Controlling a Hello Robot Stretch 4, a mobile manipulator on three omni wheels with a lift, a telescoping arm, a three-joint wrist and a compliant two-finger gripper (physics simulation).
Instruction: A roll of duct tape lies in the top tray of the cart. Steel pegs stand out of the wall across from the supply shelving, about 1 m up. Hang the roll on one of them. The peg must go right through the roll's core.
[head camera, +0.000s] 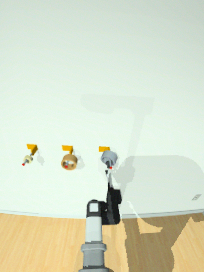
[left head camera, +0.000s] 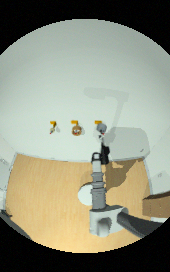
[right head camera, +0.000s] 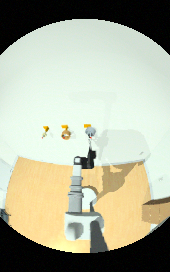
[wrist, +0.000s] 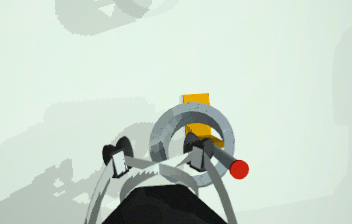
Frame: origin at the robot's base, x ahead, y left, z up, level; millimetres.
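Seen in the pictures: gripper, fingertip midpoint: (head camera: 107, 165) (left head camera: 99, 132) (right head camera: 89, 135) (wrist: 158, 147); robot's base, origin of the base link: (left head camera: 88, 193) (right head camera: 84, 197).
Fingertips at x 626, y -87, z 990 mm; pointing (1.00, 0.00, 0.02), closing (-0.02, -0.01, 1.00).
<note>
Pixels of each thing's top centre, then the offset from my fingertips to it. "spot": a spot on its surface instead. Level surfaces: height alone.
- duct tape, middle of its top: (wrist: 235, 142) (head camera: 109, 151) (right head camera: 89, 126) (left head camera: 101, 123) dx +22, dy -8, dz +99 mm
- steel peg, surface spot: (wrist: 226, 158) spot: dx -60, dy -2, dz +60 mm
- tan roll, middle of its top: (head camera: 68, 156) (left head camera: 75, 126) (right head camera: 64, 131) dx -6, dy +242, dz +79 mm
- small cream roll, middle of its top: (head camera: 27, 156) dx -16, dy +492, dz +82 mm
- wooden floor, its level: dz -1018 mm
A grey ring-shaped roll of duct tape (head camera: 109, 155) (left head camera: 101, 127) (right head camera: 90, 130) (wrist: 159, 142) is around the rightmost wall peg. That steel peg (wrist: 226, 158) runs out of a yellow bracket (head camera: 104, 149) (wrist: 196, 98), through the roll's core, and its red tip stands out in front of the roll. My gripper (head camera: 107, 173) (wrist: 158, 147) is open, its fingers apart, close in front of the roll. In the wrist view the right finger overlaps the core's opening and the left finger is outside the roll's left edge. Contact between fingers and roll cannot be told. The cart does not show.
A tan roll (head camera: 69, 162) (left head camera: 76, 130) (right head camera: 66, 134) is on the middle peg, and a small cream roll (head camera: 28, 159) is on the left peg. My arm (head camera: 93, 230) reaches over the wooden floor (head camera: 40, 245). A brown box-like object (left head camera: 159, 204) (right head camera: 158, 211) is at the right.
</note>
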